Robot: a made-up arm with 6 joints.
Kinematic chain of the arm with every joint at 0, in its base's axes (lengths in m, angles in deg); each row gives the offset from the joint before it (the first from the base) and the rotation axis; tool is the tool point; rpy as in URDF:
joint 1: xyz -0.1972 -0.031 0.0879 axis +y
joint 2: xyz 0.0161 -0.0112 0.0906 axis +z
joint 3: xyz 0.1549 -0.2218 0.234 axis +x
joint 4: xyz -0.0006 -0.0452 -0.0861 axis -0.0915 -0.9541 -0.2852
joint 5: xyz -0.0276 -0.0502 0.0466 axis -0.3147 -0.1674 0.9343
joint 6: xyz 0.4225 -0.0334 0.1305 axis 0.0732 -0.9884 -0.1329
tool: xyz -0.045 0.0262 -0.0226 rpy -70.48 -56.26 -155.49
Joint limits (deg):
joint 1: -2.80..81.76
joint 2: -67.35..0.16
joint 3: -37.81..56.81
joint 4: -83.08..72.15
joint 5: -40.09..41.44
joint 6: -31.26..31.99
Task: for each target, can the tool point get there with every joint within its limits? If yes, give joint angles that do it. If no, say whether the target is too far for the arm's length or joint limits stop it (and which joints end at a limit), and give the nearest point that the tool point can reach.
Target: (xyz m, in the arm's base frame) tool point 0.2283 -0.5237 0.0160
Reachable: yes | joints 24.32 -18.15 23.97 -27.14 -20.49 23.80
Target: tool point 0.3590 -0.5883 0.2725
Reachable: yes | joints 46.61 -25.99 -29.11 9.49 -19.88 -9.98
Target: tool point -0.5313 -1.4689 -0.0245
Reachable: no: too far | nearest point -0.3682 -0.7669 0.2189 | short by 0.761 m
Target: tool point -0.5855 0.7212 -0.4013
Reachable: no: joint limits stop it (at a limit: joint 1, joint 2, joint 3, joint 4, joint 6) | nearest point -0.1620 0.0573 -0.2629 | short by 0.800 m
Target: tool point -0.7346 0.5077 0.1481
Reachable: no: joint limits stop it (at a limit: joint 1, joint 2, joint 3, joint 4, joint 5, joint 6) | nearest point -0.6864 -0.2907 0.1776 | short by 0.800 m
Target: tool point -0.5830 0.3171 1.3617
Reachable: no: too far | nearest point -0.4171 -0.2321 0.8139 | short by 0.793 m
